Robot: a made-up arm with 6 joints.
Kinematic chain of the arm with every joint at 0, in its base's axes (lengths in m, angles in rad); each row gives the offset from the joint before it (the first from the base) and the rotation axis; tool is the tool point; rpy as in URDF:
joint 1: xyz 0 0 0.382 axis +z
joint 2: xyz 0 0 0 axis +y
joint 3: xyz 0.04 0 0.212 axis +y
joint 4: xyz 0.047 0 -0.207 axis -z
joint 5: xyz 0 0 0 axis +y
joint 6: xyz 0.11 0 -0.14 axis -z
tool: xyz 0 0 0 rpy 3.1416 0 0
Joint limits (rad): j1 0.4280..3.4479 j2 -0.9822..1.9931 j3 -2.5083..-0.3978 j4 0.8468..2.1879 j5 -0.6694..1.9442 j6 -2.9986..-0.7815
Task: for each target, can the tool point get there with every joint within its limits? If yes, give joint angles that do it. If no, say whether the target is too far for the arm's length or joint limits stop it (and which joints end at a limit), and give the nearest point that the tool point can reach.
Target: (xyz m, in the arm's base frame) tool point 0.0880 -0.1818 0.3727
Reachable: no: joint limits stop it (at a limit: joint 2, joint 3, joint 4) | nearest point 0.0707 -0.1461 0.3231 | short by 0.064 m
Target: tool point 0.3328 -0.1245 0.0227
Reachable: no: joint limits stop it (at a limit: joint 1, joint 5) | nearest point 0.3003 -0.0533 0.0227 | short by 0.078 m
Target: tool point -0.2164 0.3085 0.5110
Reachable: yes | joints 1.8546 -0.0569 -1.1383 1.5266 1.4171 -1.1813
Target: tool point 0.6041 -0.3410 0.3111
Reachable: no: too far | nearest point 0.4431 0.0119 0.3111 | short by 0.388 m
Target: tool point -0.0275 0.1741 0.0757
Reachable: yes | joints 2.3217 1.1891 -0.9339 1.7963 0.0612 -1.4534
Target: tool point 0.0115 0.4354 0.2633
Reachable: yes | joints 1.8651 0.8667 -1.5744 1.7293 -0.2304 -2.7392
